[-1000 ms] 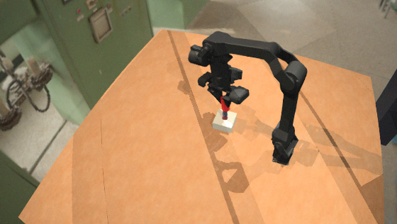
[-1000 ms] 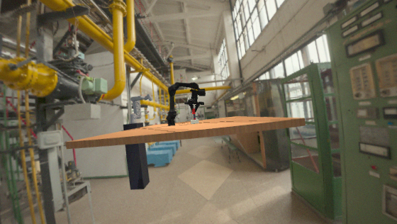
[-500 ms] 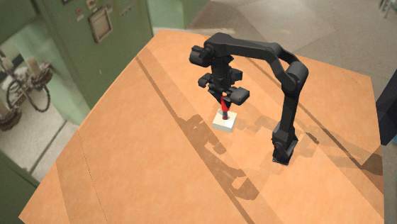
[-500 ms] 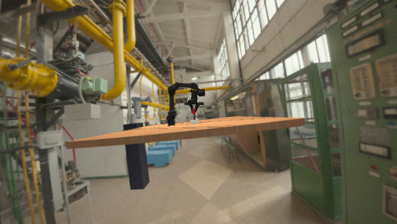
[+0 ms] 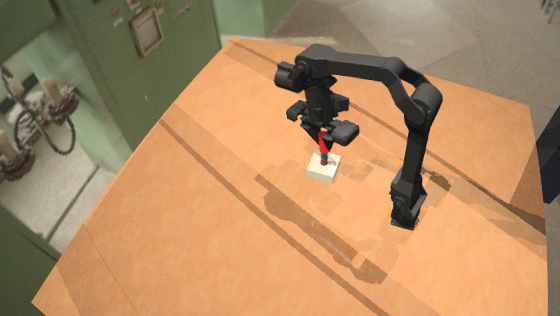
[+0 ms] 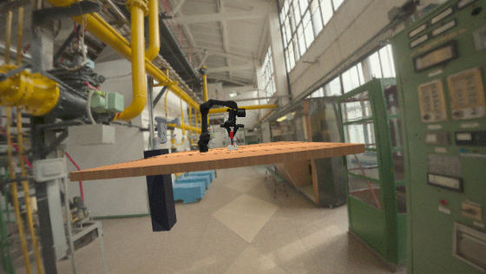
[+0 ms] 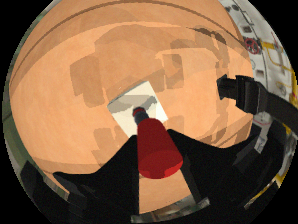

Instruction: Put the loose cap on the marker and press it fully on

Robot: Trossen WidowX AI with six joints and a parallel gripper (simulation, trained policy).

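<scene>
My gripper tip is 30 mm above the marker. Also, from my gripper tip: white holder block 80 mm below; red cap 20 mm above.
</scene>
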